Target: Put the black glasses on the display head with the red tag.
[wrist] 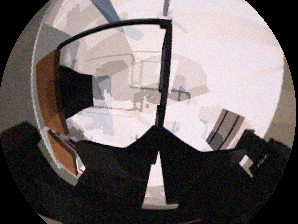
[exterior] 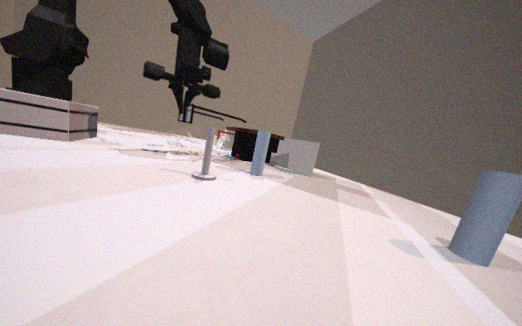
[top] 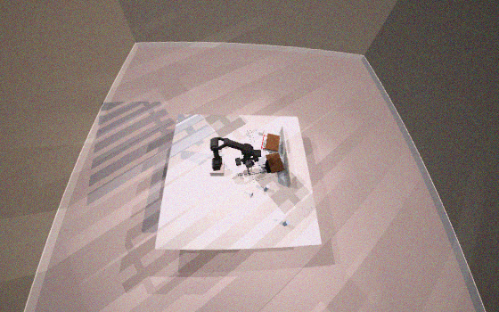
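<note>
Now: the brown head 220 mm ahead of my gripper tip, 30 mm to the right of it and 50 mm below it. Also, from my gripper tip: white panel (390 mm ahead, 50 mm to the left, 50 mm below).
</note>
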